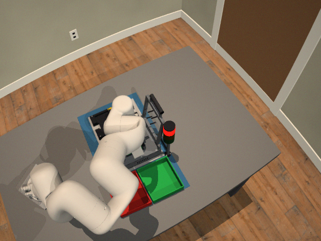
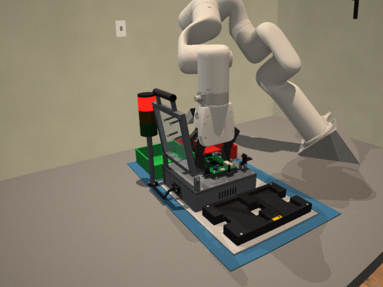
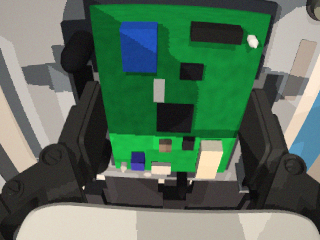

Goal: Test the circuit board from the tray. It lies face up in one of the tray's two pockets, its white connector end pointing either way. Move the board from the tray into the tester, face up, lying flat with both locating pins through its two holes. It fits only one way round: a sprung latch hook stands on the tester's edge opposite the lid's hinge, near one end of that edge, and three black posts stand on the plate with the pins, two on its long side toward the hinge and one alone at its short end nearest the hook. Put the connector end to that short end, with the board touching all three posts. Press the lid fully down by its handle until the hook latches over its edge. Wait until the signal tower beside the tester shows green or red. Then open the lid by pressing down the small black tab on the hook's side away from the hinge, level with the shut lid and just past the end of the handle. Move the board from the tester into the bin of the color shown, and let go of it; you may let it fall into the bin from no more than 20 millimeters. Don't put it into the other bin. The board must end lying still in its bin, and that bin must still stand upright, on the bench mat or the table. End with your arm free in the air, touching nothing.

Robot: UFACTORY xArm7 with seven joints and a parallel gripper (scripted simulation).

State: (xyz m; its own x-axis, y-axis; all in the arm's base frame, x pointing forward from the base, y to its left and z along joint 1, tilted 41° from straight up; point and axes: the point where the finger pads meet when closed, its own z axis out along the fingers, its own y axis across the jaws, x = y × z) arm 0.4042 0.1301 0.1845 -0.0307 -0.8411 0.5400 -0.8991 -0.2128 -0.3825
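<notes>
Now: the tester plate 1 cm ahead of my hand, 1 cm to the left of it and 1 cm below it. From my hand the other things lie so: clear lid (12 cm ahead, 10 cm above); green bin (4 cm ahead, 20 cm to the right, 7 cm below); latch hook (6 cm behind, 6 cm to the left, 1 cm above).
</notes>
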